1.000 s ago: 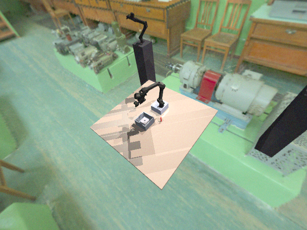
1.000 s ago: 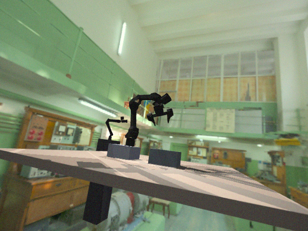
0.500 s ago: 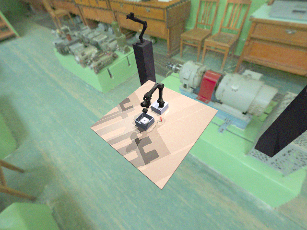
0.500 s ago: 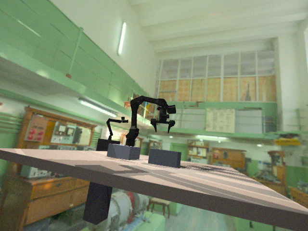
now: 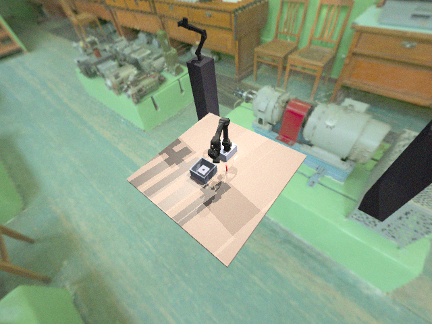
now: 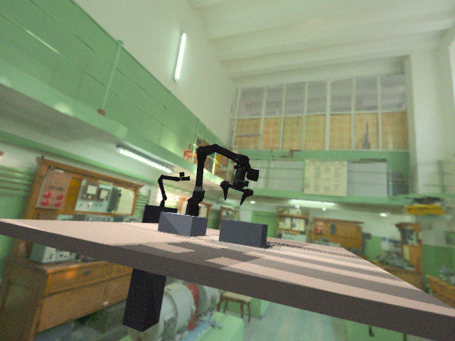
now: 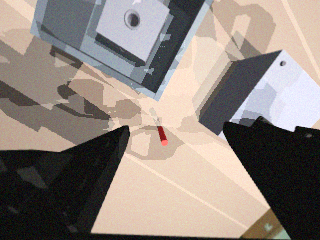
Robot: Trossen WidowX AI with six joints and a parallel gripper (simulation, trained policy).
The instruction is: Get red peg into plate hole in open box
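My gripper tip is 5 cm past the red peg, 6 cm to the right of it and 15 cm above it. Also, from my gripper tip: box (11 cm ahead, 10 cm to the right, 16 cm below).
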